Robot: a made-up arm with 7 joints. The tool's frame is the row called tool.
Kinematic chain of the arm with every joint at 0, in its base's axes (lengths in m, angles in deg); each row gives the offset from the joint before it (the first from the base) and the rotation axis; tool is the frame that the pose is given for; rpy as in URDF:
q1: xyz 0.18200 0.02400 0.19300 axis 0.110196 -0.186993 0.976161
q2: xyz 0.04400 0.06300 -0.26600 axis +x
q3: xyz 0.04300 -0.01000 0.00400 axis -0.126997 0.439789 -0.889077
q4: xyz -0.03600 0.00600 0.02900 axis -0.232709 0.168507 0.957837
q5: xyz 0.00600 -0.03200 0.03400 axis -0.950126 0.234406 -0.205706
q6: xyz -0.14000 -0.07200 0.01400 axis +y
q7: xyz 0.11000 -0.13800 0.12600 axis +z
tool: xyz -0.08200 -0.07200 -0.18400 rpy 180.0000 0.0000 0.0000
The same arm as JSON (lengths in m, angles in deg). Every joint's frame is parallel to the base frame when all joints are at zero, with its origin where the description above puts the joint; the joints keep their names.
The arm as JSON. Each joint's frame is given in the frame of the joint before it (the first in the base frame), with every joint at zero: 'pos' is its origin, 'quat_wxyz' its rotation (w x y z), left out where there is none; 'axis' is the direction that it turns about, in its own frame. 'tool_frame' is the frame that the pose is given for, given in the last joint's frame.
{"length_unit": "m", "angle_unit": "deg", "joints": [{"joint": "q1", "pos": [0.182, 0.024, 0.193], "axis": [0.110196, -0.186993, 0.976161]}, {"joint": "q2", "pos": [0.044, 0.063, -0.266], "axis": [1.0, 0.0, 0.0]}, {"joint": "q3", "pos": [0.043, -0.01, 0.004], "axis": [-0.126997, 0.439789, -0.889077]}, {"joint": "q4", "pos": [-0.036, 0.006, 0.029], "axis": [-0.232709, 0.168507, 0.957837]}, {"joint": "q5", "pos": [0.006, -0.032, 0.034], "axis": [-0.950126, 0.234406, -0.205706]}, {"joint": "q6", "pos": [-0.14, -0.072, 0.014], "axis": [0.0, 1.0, 0.0]}, {"joint": "q7", "pos": [0.11, -0.138, 0.126], "axis": [0.0, 0.0, 1.0]}], "tool_frame": {"pos": [-0.082, -0.072, -0.184], "quat_wxyz": [0.0, 1.0, 0.0, 0.0]}}
